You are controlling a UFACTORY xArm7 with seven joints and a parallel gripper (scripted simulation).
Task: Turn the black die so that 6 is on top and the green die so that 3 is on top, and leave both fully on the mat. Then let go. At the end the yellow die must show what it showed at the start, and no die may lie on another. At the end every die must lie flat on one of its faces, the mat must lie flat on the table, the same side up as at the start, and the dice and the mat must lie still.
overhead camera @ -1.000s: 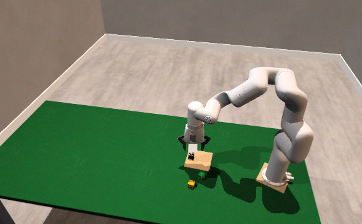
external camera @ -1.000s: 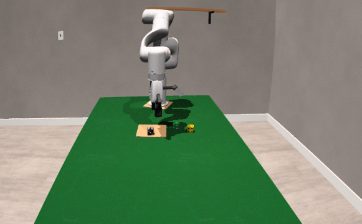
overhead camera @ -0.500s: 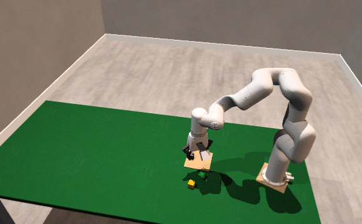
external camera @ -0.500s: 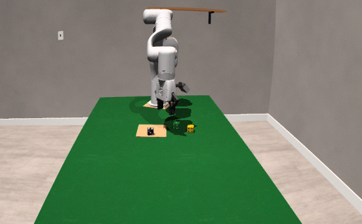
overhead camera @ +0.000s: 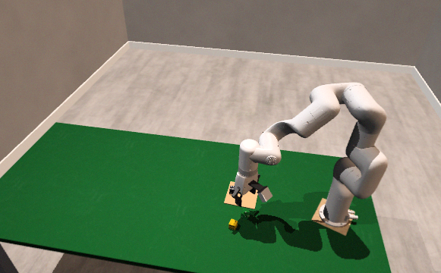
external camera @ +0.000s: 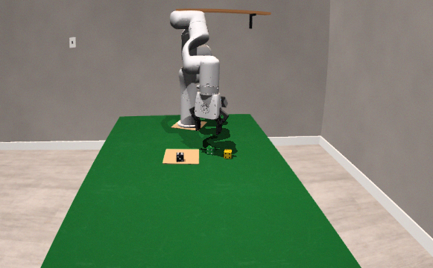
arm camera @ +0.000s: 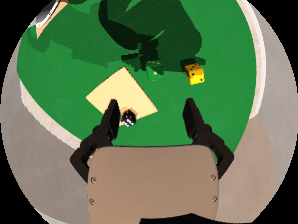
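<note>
Right now the green die is 1 cm behind my hand, 1 cm to the left of it and 9 cm below it. Round my hand: tan mat: 3 cm ahead, 11 cm to the right, 11 cm below; then yellow die: 3 cm ahead, 8 cm to the left, 9 cm below; then black die: 7 cm ahead, 11 cm to the right, 9 cm below.
</note>
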